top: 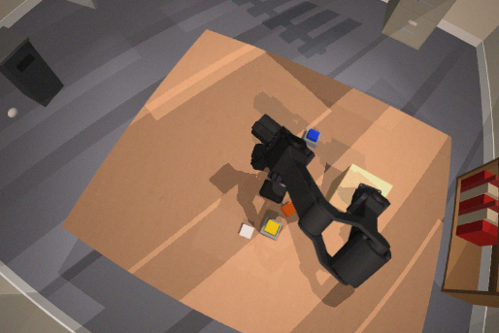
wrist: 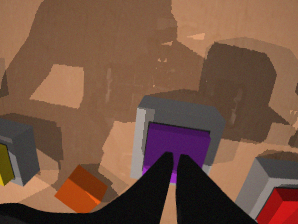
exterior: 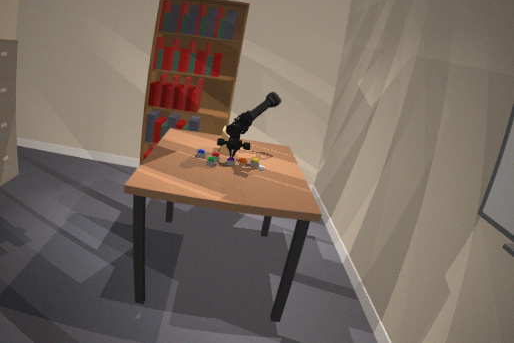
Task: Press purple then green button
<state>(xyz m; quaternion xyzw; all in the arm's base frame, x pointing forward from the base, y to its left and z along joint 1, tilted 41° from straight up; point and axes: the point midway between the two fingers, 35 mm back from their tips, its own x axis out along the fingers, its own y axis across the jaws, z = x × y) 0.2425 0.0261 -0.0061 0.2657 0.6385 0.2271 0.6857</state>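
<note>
Right now my gripper tip is 10 mm above the purple button. The rest, counted from my gripper tip: red button: 90 mm to the right, 40 mm behind; green button: 110 mm to the right, 60 mm ahead; orange block: 70 mm to the left, 60 mm behind, 20 mm below.
</note>
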